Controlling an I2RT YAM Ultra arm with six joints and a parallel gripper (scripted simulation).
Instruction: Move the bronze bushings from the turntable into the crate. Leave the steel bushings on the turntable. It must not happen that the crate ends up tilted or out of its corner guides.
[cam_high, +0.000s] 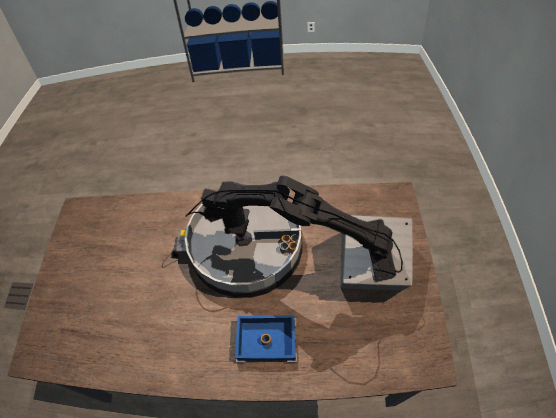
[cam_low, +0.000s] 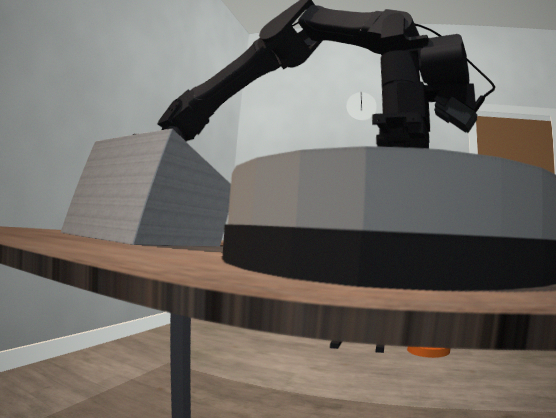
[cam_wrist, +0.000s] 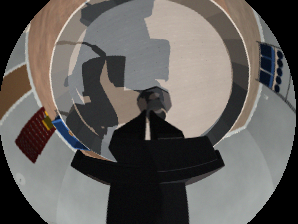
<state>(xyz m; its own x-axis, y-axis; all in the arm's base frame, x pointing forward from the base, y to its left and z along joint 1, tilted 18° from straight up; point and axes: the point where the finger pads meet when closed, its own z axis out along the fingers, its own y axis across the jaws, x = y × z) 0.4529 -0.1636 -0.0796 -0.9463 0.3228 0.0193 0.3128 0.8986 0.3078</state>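
Right now the grey turntable is 1 cm behind my hand, 1 cm to the right of it and 5 cm below it. The rest, counted from my hand: blue crate (4 cm behind, 37 cm to the left, 7 cm below).
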